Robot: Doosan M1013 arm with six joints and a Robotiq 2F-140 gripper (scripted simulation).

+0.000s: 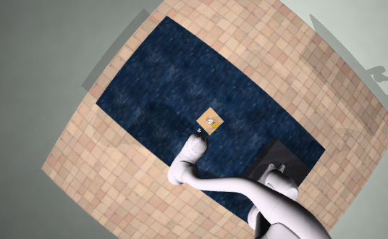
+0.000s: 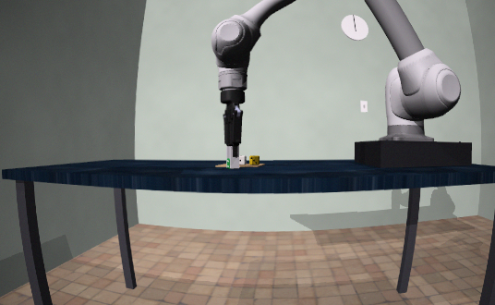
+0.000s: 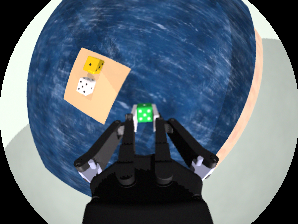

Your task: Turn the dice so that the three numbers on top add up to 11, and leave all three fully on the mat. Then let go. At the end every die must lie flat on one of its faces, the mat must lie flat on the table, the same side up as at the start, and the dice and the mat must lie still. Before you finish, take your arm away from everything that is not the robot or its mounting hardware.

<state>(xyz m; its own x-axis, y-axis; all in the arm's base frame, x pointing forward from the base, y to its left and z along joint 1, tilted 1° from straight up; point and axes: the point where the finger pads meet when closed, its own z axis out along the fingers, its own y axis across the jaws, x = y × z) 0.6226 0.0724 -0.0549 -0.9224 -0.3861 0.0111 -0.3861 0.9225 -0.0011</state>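
Right now the white die is 10 mm behind my hand, 140 mm to the right of it and 20 mm below it. Round my hand: green die: 20 mm below; yellow die: 60 mm behind, 130 mm to the right, 20 mm below; tan mat: 10 mm behind, 140 mm to the right, 30 mm below.
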